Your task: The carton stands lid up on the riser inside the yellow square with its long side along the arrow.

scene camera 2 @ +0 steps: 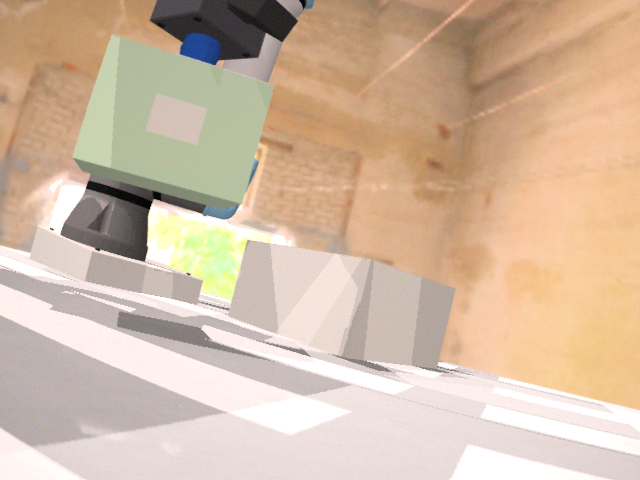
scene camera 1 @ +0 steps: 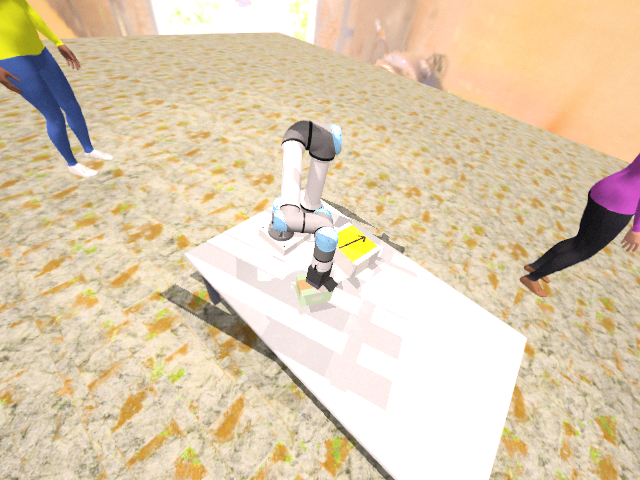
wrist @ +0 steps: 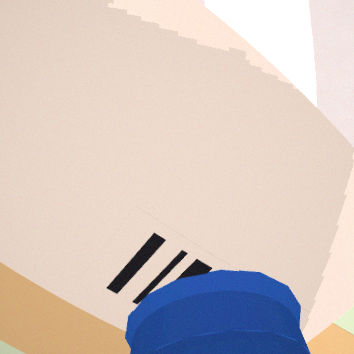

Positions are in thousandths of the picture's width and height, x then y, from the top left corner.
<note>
My suction cup (scene camera 2: 315,99) carries a pale green carton (scene camera 2: 265,257); nothing else touches it. A riser (scene camera 2: 560,643) rests on the table.
The pale green carton also shows in scene camera 1 (scene camera 1: 480,616) and in the wrist view (wrist: 419,419). The riser also shows in scene camera 1 (scene camera 1: 555,526). My suction cup also shows in the wrist view (wrist: 626,860). The wrist view misses the riser: it is out of frame.
</note>
